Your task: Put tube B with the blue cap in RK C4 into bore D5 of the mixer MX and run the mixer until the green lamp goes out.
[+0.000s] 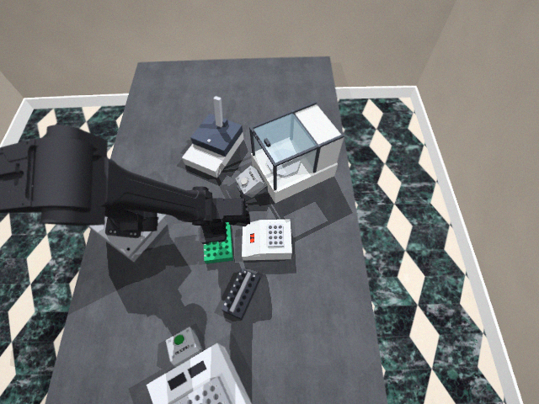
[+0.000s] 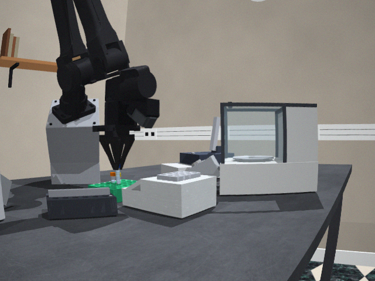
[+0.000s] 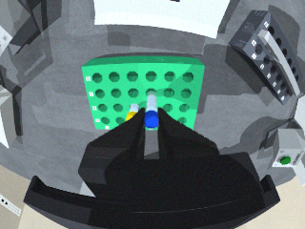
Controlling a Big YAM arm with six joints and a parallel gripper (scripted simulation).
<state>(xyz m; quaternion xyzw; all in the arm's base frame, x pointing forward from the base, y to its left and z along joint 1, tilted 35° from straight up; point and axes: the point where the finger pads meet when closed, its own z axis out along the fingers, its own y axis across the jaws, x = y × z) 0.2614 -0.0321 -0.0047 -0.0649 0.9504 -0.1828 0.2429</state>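
Now: the tube B 2 cm below my hand. The rest, counted from my hand: orange-capped tube 4 cm behind, 2 cm to the left, 4 cm below; green rack RK 1 cm behind, 1 cm to the left, 6 cm below; yellow-capped tube 2 cm behind, 2 cm to the left, 4 cm below.
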